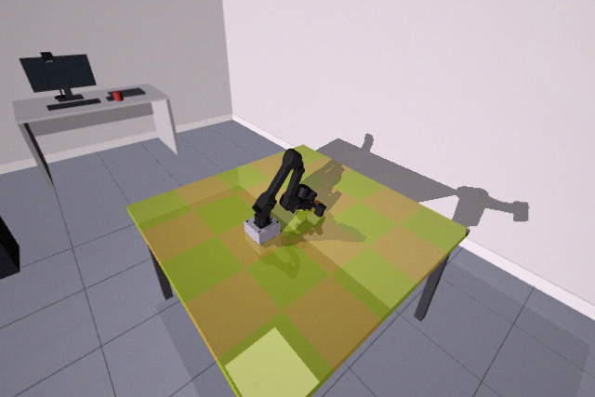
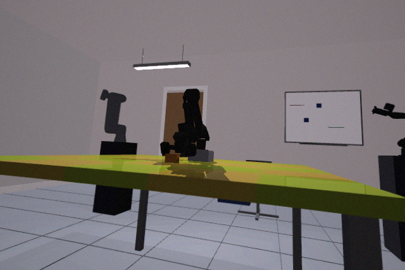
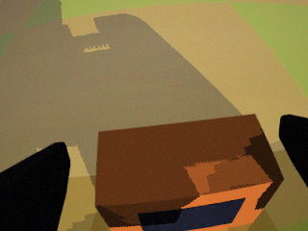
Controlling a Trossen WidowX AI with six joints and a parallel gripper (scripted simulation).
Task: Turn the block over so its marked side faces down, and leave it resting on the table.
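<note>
Now: gripper tip 2 cm past the block and 1 cm above it.
</note>
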